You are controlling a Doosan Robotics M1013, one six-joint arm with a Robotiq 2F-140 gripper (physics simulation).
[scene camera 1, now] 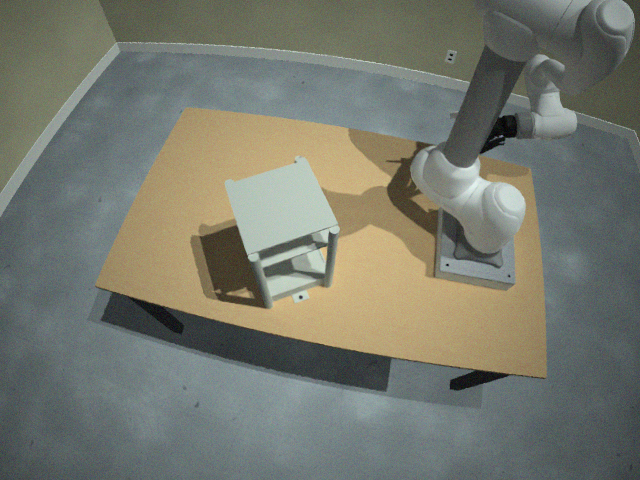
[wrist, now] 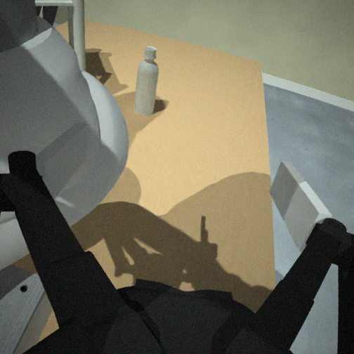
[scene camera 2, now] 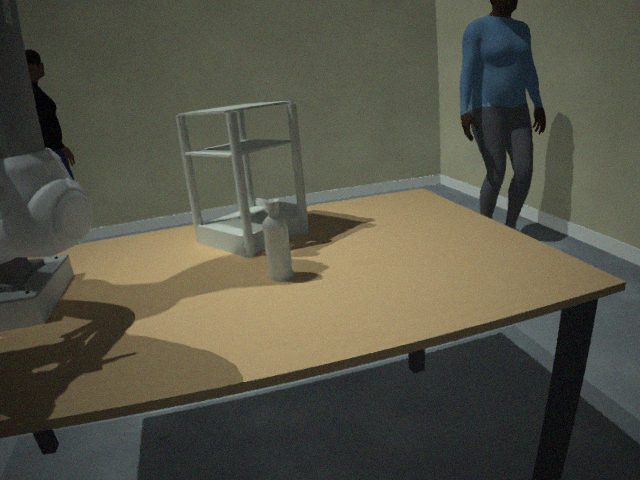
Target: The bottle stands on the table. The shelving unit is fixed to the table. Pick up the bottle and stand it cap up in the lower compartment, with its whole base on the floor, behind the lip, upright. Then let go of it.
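Places are measured from the arm's base along level axes (x ahead, y left, z up), in metres.
Where they show: arm's base, origin of its link: (scene camera 1: 478,240).
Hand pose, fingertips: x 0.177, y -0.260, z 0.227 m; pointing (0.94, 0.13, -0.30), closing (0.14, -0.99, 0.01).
Observation:
Each offset is from my fingertips to the top centre of the thing. Level surfaces: height alone.
A pale bottle @(0.486 m ahead, 0.164 m left, 0.117 m down) (scene camera 2: 279,248) (wrist: 146,89) stands upright, cap up, on the table @(0.293 m down) (scene camera 1: 387,315) (scene camera 2: 413,289) (wrist: 215,125). It is outside the shelving unit @(0.452 m ahead, 0.471 m left, 0.076 m up) (scene camera 1: 281,206) (scene camera 2: 238,180) (wrist: 78,35), close beside it. It does not show in scene camera 1. The pale unit has corner posts, a top board, a middle shelf and a low floor with a lip (scene camera 2: 222,238). My gripper (scene camera 1: 490,142) (wrist: 182,159) is open and empty, in the air beyond the robot base, well away from the bottle. In scene camera 1 the arm partly hides it; it does not show in scene camera 2.
The arm's base plate (scene camera 1: 475,271) (scene camera 2: 51,289) (wrist: 22,305) is fixed at one end of the table. The arm's large white joint (wrist: 65,110) fills the wrist view's left. Two people, one in blue (scene camera 2: 501,67) and one in black (scene camera 2: 46,116), stand beyond the table.

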